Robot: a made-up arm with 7 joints.
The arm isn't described. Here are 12 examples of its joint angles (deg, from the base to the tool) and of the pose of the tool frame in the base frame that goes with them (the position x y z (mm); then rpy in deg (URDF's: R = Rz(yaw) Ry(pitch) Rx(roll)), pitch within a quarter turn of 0, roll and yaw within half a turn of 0).
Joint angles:
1: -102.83 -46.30 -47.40 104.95 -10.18 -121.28 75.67
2: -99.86 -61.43 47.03 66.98 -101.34 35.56 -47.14
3: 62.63 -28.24 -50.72 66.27 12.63 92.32 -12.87
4: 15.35 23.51 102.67 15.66 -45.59 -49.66 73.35
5: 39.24 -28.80 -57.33 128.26 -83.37 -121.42 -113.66
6: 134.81 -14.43 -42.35 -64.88 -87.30 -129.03 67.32
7: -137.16 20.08 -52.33 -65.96 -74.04 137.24 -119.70
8: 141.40 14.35 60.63 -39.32 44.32 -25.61 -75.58
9: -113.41 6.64 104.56 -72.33 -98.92 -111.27 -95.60
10: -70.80 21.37 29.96 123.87 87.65 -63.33 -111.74
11: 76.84 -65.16 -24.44 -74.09 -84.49 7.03 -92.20
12: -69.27 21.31 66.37 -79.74 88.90 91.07 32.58
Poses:
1: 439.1 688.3 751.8 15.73 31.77 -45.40
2: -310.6 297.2 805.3 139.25 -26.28 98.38
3: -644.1 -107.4 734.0 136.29 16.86 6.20
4: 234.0 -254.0 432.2 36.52 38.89 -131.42
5: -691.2 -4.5 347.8 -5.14 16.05 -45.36
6: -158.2 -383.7 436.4 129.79 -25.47 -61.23
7: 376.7 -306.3 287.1 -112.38 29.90 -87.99
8: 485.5 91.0 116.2 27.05 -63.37 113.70
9: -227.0 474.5 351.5 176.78 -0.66 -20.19
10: -183.8 343.7 42.0 -77.80 44.34 91.77
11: -638.4 -188.8 850.4 142.57 -62.74 71.95
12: -296.7 193.5 -40.3 -14.68 1.84 120.51
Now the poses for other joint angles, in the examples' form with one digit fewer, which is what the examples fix.
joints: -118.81 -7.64 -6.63 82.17 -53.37 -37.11 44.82
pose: 325 707 303 48.6 -32.6 -52.1
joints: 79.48 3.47 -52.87 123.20 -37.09 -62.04 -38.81
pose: -533 -356 54 60.5 13.1 57.0
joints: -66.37 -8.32 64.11 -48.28 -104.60 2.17 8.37
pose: -423 521 543 -116.0 57.6 -125.4
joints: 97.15 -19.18 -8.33 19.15 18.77 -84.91 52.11
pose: 35 -606 666 -55.1 46.9 121.5
